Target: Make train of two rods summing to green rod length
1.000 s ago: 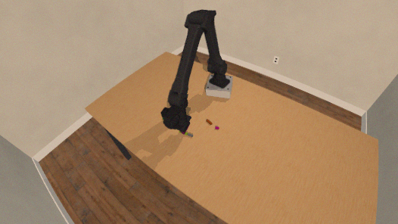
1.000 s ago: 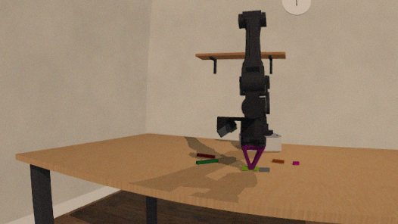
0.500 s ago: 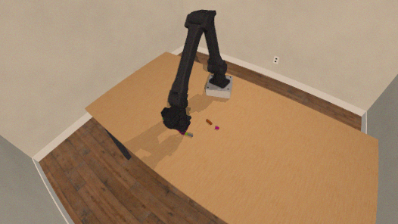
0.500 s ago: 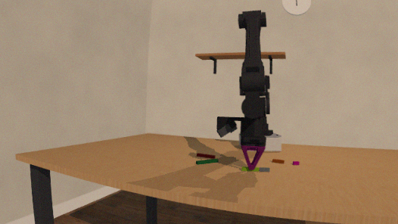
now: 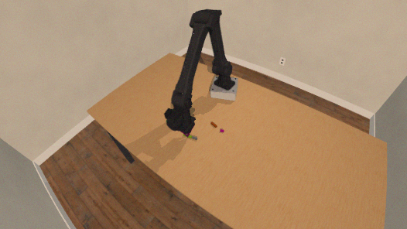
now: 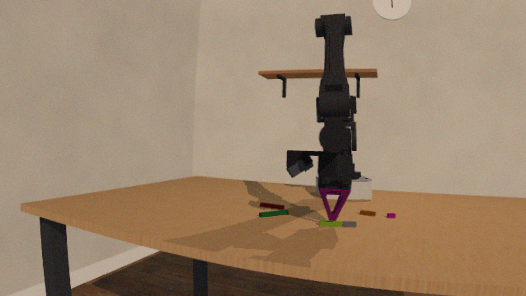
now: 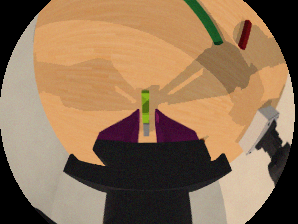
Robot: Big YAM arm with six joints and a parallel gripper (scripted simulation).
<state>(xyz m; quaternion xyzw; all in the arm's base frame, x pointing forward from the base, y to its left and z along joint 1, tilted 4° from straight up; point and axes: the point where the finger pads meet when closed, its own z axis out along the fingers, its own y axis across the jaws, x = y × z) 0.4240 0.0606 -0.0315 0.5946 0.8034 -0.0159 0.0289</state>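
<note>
The lime rod is 2 cm below my hand. From my hand the other things lie so: green rod (15 cm to the right, 3 cm behind, 2 cm below); then orange rod (15 cm behind, 6 cm to the left, 2 cm below); then grey rod (4 cm to the left, 2 cm below, 1 cm behind).
</note>
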